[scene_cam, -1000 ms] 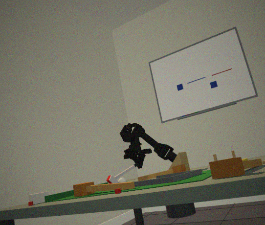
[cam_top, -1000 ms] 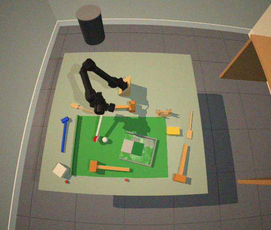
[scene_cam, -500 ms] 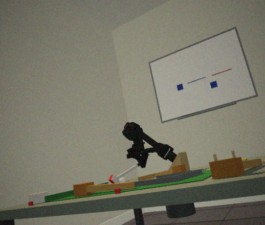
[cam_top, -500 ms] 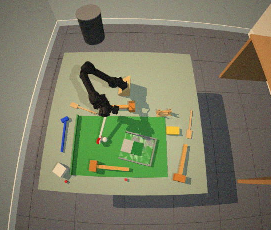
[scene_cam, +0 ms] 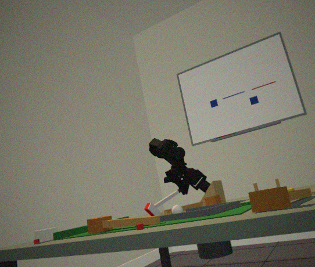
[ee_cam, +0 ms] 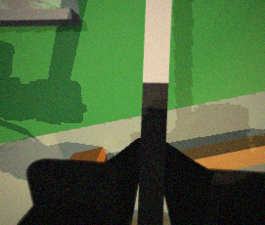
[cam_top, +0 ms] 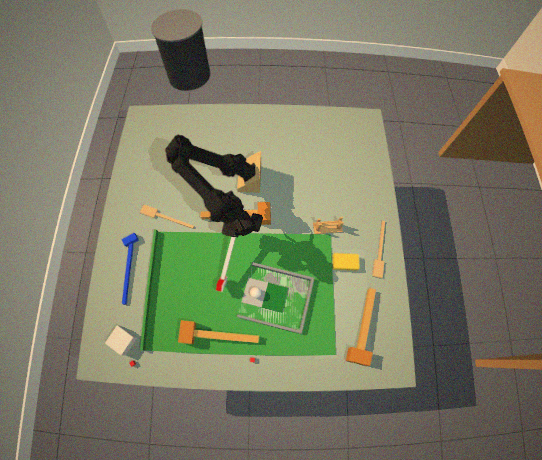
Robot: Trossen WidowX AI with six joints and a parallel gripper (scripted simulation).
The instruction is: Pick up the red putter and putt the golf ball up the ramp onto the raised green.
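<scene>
Now: the red putter 11 cm ahead of my gripper tip, 4 cm to the right of it and 1 cm below it. Round my gripper tip: green mat 24 cm ahead, 2 cm to the right, 8 cm below; white golf ball 26 cm ahead, 5 cm to the left, 6 cm below; yellow block 17 cm ahead, 41 cm to the left, 7 cm below.
</scene>
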